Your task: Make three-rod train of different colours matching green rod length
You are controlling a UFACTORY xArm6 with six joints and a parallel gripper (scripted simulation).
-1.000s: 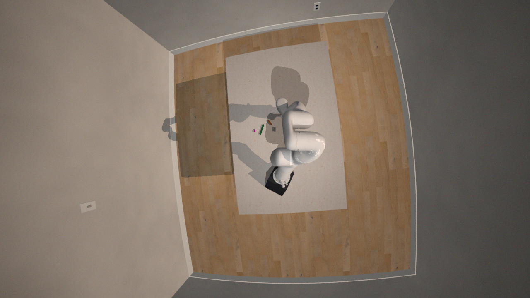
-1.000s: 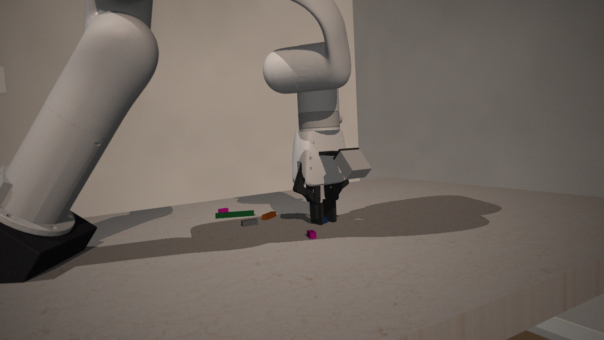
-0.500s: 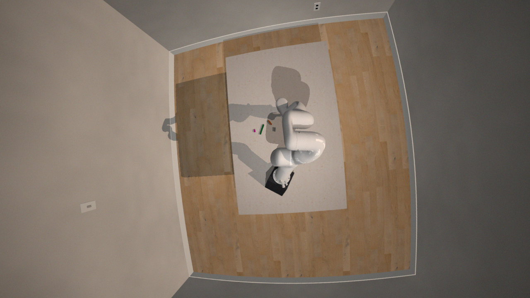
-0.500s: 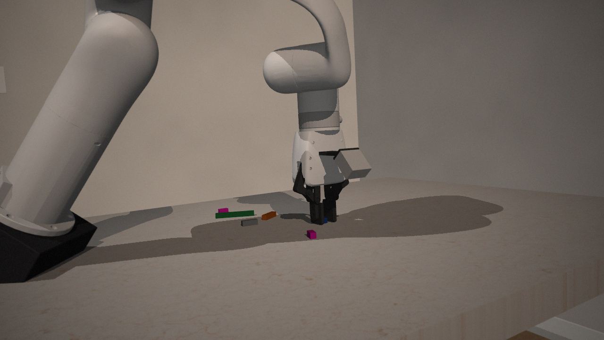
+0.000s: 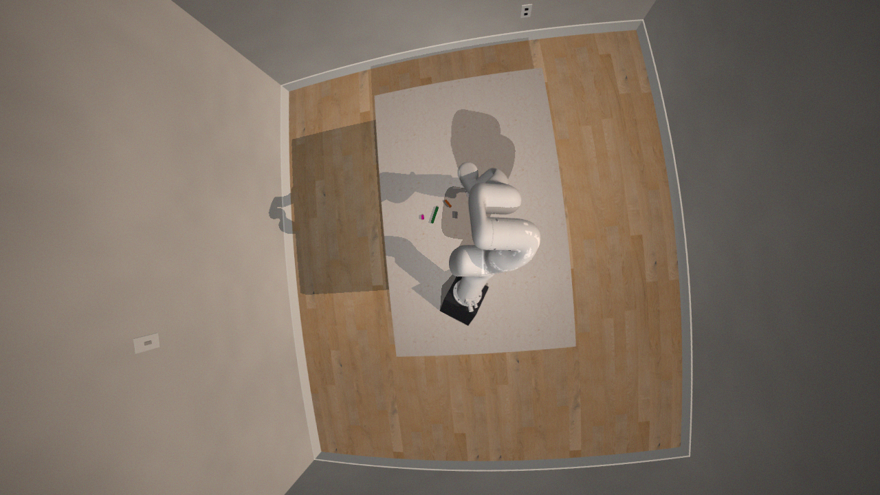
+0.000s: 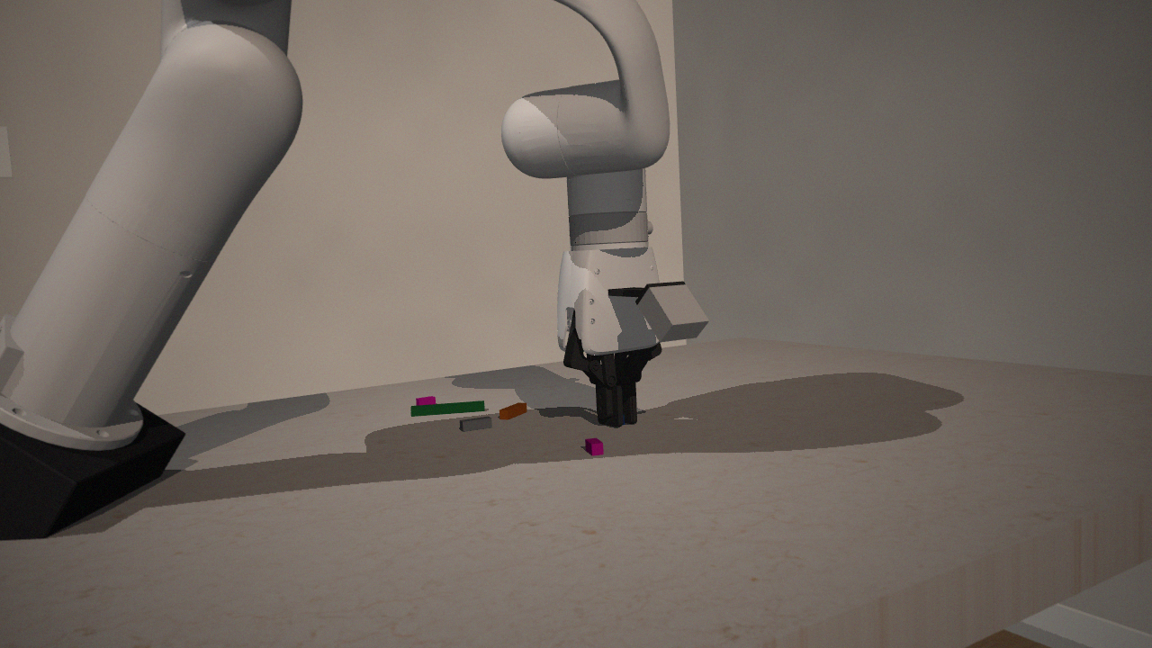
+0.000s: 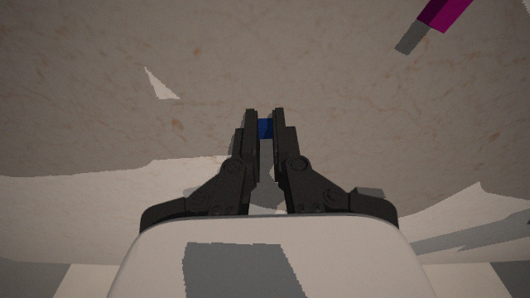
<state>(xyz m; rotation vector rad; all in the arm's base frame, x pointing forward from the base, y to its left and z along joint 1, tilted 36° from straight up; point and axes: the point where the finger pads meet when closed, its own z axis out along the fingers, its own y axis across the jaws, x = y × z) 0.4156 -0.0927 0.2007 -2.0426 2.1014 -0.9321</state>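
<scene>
Now: the blue rod 2 cm below my hand. Also, from my hand: green rod 20 cm to the left, 6 cm behind, 2 cm below; then grey rod 11 cm to the left, 9 cm behind, 2 cm below; then orange rod 13 cm to the left, 3 cm behind, 2 cm below.
</scene>
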